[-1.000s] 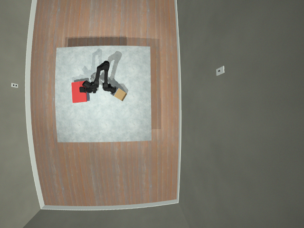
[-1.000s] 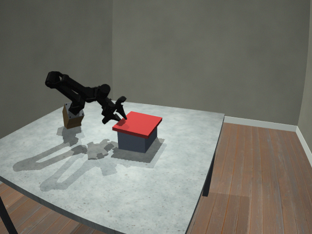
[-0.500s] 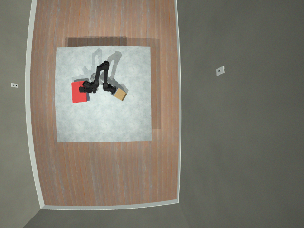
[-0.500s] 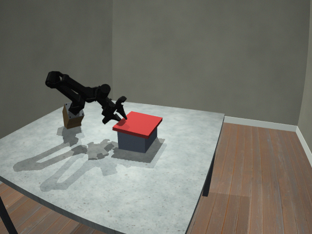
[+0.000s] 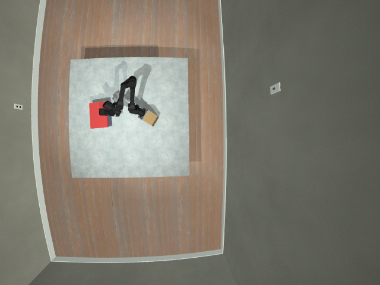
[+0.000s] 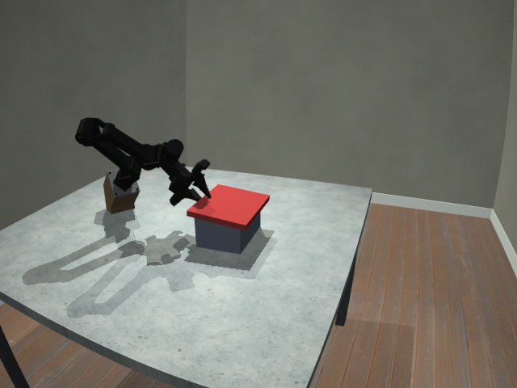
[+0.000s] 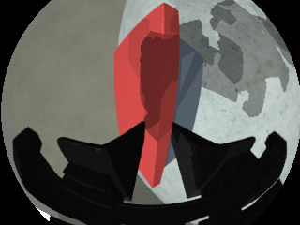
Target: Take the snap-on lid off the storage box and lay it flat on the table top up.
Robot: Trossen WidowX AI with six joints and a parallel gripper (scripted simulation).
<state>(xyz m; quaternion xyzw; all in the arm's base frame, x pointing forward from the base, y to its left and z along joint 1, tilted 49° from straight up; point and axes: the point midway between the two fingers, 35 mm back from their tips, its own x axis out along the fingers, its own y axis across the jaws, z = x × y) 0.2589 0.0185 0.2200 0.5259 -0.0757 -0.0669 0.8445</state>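
The red lid lies 10 cm ahead of my hand, 3 cm to the right of it and 2 cm below it. Also, from my hand: storage box (9 cm ahead, 8 cm below, 2 cm to the right).
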